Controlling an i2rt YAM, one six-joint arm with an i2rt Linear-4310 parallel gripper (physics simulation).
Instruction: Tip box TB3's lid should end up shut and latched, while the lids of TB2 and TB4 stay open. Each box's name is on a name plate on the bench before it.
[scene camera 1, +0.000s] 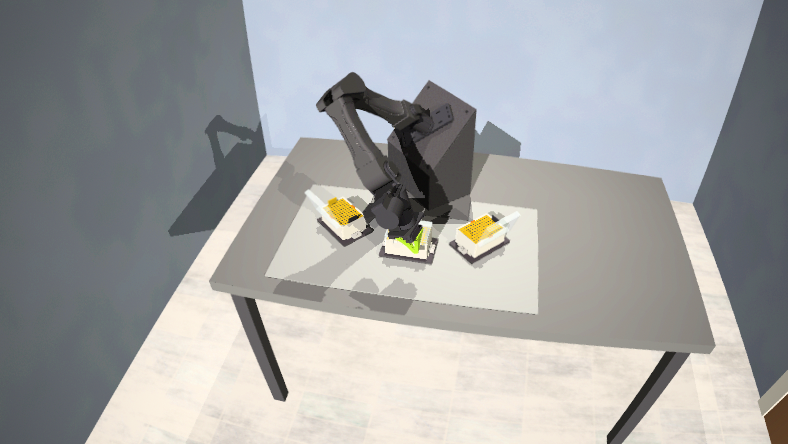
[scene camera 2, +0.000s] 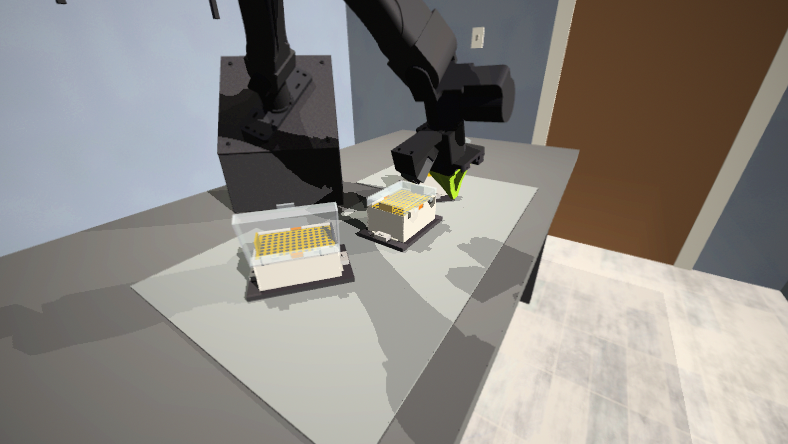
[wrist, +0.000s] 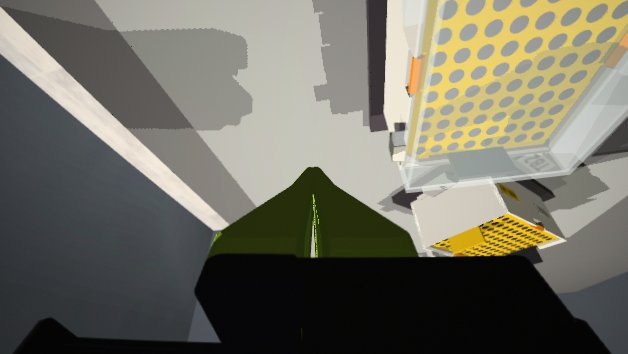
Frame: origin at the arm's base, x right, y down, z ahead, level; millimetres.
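Seen in the pictures: gripper, between the fingertips: (scene camera 1: 416, 252) (scene camera 2: 454, 197) (wrist: 313, 177); arm's base, origin of its link: (scene camera 1: 427, 126) (scene camera 2: 277, 103).
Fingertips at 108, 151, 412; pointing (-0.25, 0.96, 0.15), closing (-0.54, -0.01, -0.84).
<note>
Offsets run from my fingertips to a thing's top centre, as dx, dy, dz. "*": to the spot under its first point. Level surfaces: height alone.
The middle tip box {-1, -3, -110} (scene camera 1: 394, 248) (scene camera 2: 384, 223) (wrist: 500, 100) has its clear lid {* -19, -3, -76} (scene camera 2: 416, 189) (wrist: 425, 181) down over the yellow rack; whether it is latched I cannot tell. The right-hand box {-204, +8, -95} (scene camera 1: 476, 228) (scene camera 2: 439, 185) (wrist: 457, 212) has its lid {* -271, -64, -16} (scene camera 1: 511, 220) open. A name plate (wrist: 537, 162) starting "TB" shows through the middle lid. The left-hand box {+177, +8, -234} (scene camera 1: 344, 212) (scene camera 2: 297, 270) has its lid {+245, -79, -194} (scene camera 1: 315, 199) (scene camera 2: 248, 231) standing open. The other plates are not readable. My gripper (scene camera 1: 416, 252) (scene camera 2: 454, 197) (wrist: 313, 177) is shut and empty, beside the middle box on its right, toward the front.
The arm's dark pedestal (scene camera 1: 452, 159) (scene camera 2: 281, 176) stands behind the boxes. The boxes stand on a pale mat {dy +74} (scene camera 1: 496, 292) (scene camera 2: 330, 330) on the grey table {dy +77} (scene camera 1: 595, 275). The table's front edge lies in front of the mat.
</note>
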